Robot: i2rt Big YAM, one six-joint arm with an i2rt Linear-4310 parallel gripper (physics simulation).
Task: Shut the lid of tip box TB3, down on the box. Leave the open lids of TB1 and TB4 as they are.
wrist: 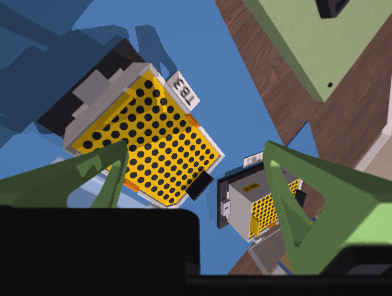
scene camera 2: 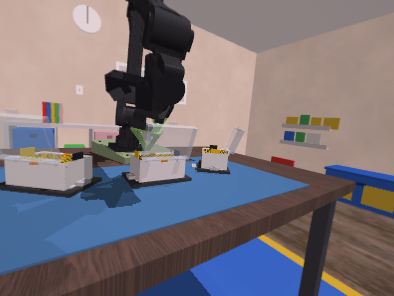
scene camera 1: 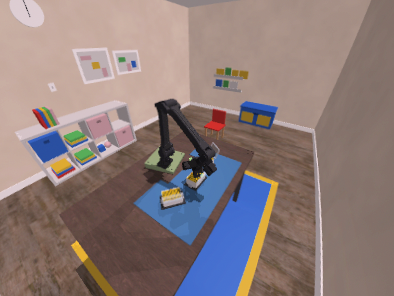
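Where they show: gripper, fingertip midpoint: (wrist: 195, 148) (scene camera 1: 192, 170); arm's base at its link origin: (scene camera 2: 126, 148) (scene camera 1: 165, 162).
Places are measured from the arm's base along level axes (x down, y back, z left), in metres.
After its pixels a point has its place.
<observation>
White tip box TB3 (scene camera 1: 196, 180) {x -0.026, y -0.323, z -0.099 m} (scene camera 2: 159, 169) (wrist: 155, 135) {x -0.026, y -0.290, z -0.072 m}, with a yellow perforated rack, is the middle box. Its clear lid (scene camera 2: 181, 141) {x -0.078, y -0.381, z -0.050 m} stands open, rising behind the box in scene camera 2; the left finger hides much of it in the wrist view. My gripper (scene camera 2: 147, 142) {x -0.072, y -0.279, z -0.064 m} (wrist: 195, 148) {x -0.072, y -0.279, z -0.064 m} is open and empty, low over TB3, its fingers overlapping the lid in scene camera 2. TB1 (scene camera 2: 214, 160) {x -0.007, y -0.336, z 0.139 m} (wrist: 239, 201) {x -0.004, y -0.317, z 0.122 m} has its lid (scene camera 2: 235, 140) {x -0.078, y -0.381, z 0.181 m} (wrist: 266, 249) {x -0.045, y -0.363, z 0.205 m} open. The third box (scene camera 1: 172, 198) {x -0.096, y -0.276, z -0.335 m} (scene camera 2: 42, 172) {x -0.009, y -0.266, z -0.291 m}, with no readable label, also has an open lid.
The boxes sit on black bases on a blue mat (scene camera 1: 175, 230) {x 0.031, y -0.339, z -0.437 m} (scene camera 2: 225, 187) {x 0.031, y -0.452, z 0.044 m} on the brown wooden table (scene camera 1: 95, 212) {x 0.034, y 0.171, z -0.547 m}. The arm stands on a green base plate (scene camera 1: 152, 159) {x -0.013, y 0.113, z -0.017 m} (wrist: 300, 45) {x 0.010, y -0.084, z 0.055 m} beside the mat. TB1 is close to TB3 in the wrist view.
</observation>
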